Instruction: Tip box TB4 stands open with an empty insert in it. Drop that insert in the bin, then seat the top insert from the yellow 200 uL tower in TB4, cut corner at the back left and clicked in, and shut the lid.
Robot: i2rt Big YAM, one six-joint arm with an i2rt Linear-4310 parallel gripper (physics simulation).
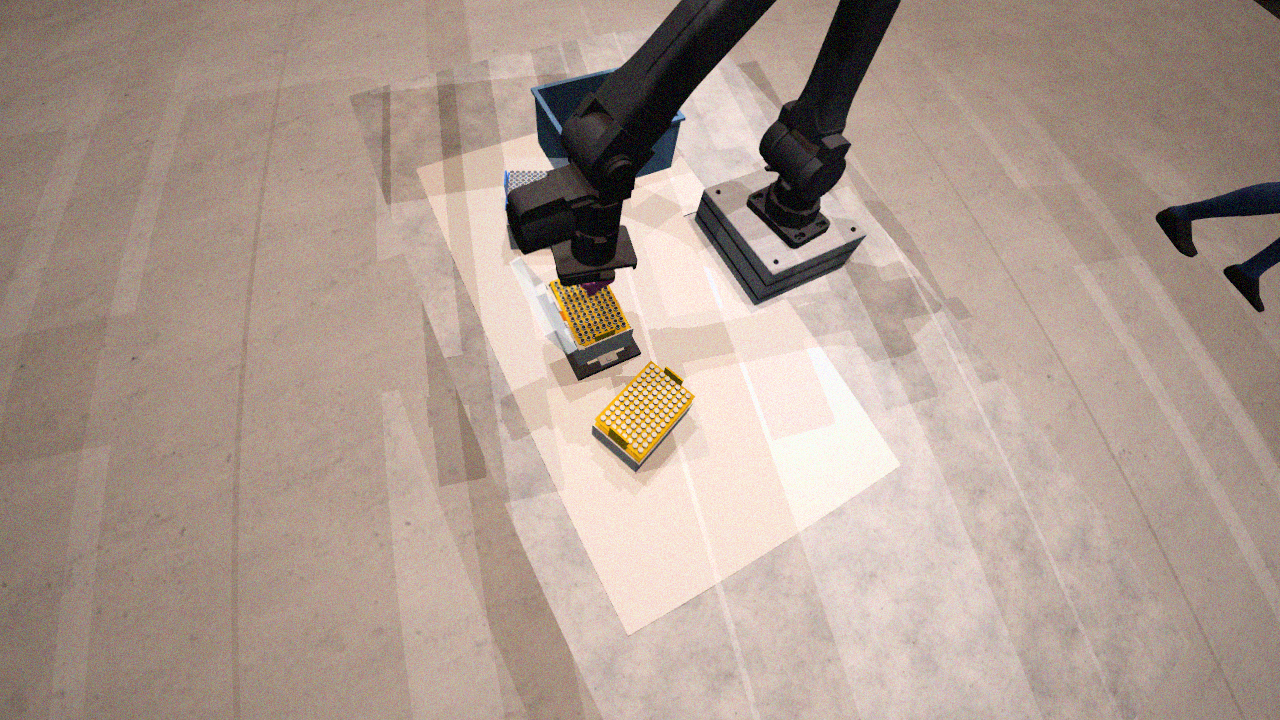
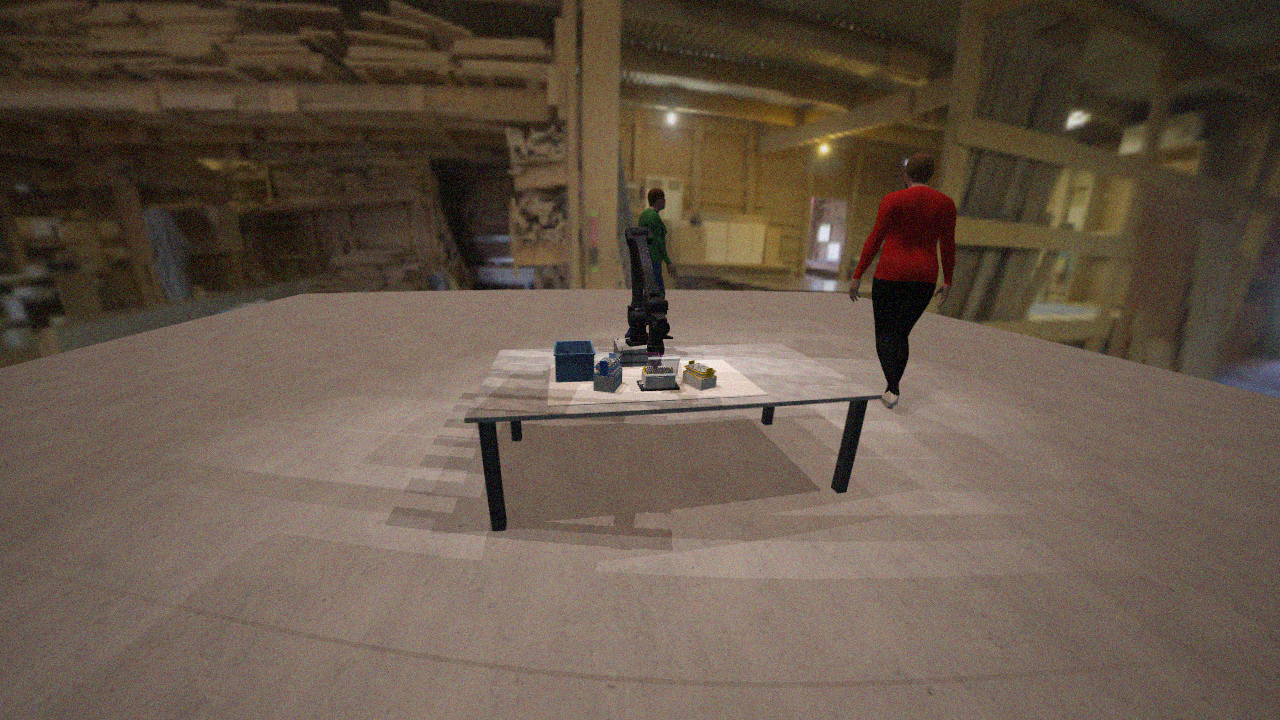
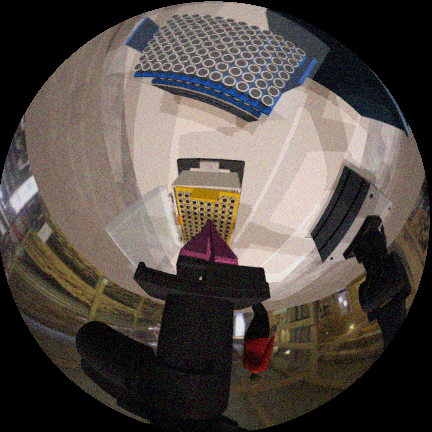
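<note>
Tip box TB4 (image 1: pixel 617 341) (image 2: pixel 659 380) (image 3: pixel 210 179) sits in a black holder, with its clear lid (image 1: pixel 542 308) (image 3: pixel 142 230) standing open along one long side. A yellow insert (image 1: pixel 592 315) (image 3: pixel 207 206) with rows of dark-centred rings lies in the top of TB4 and looks about level; whether it is clicked in cannot be told. My gripper (image 1: pixel 597 287) (image 3: pixel 208 222) is shut and empty. Its magenta fingertips are together over the insert, towards one end; contact cannot be told. The yellow tower (image 1: pixel 642 413) (image 2: pixel 700 374) stands apart from TB4, with a yellow insert full of pale tips on top.
The blue bin (image 1: pixel 660 154) (image 2: pixel 573 362) (image 3: pixel 360 80) stands at the far end; its contents are hidden. A blue tower (image 1: pixel 526 179) (image 2: pixel 608 376) (image 3: pixel 220 60) stands between bin and TB4. The arm's grey base block (image 1: pixel 814 259) (image 3: pixel 340 212) is to the side of TB4 opposite the lid.
</note>
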